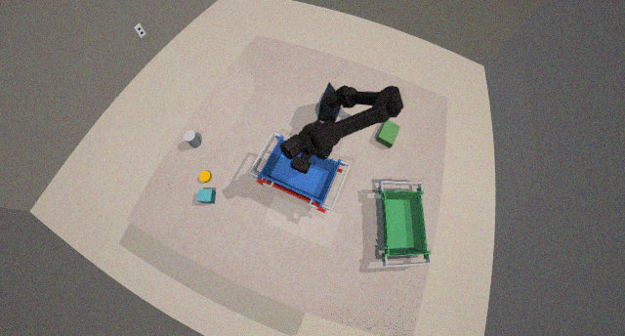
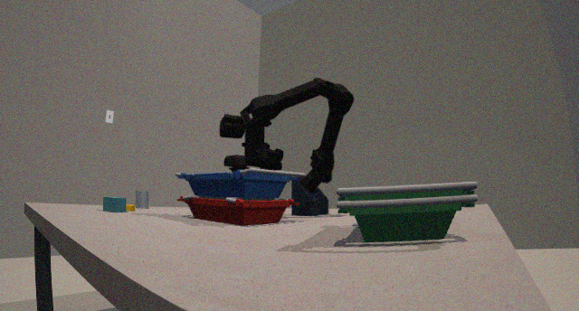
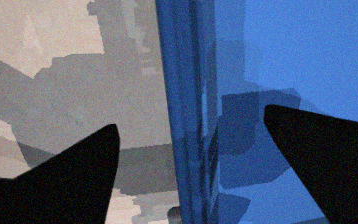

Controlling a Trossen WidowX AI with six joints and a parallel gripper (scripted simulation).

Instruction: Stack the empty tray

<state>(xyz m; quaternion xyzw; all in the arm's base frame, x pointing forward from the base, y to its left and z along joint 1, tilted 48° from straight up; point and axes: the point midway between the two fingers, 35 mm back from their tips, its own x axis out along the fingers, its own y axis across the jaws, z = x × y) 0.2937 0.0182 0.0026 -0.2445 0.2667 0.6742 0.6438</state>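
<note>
My gripper tip is 70 mm short of the blue tray and 30 mm below it. Also, from my gripper tip: yellow disc 240 mm ahead, 380 mm to the right, 70 mm below; teal block 310 mm ahead, 320 mm to the right, 60 mm below; green block 310 mm behind, 300 mm to the left, 60 mm below.
</note>
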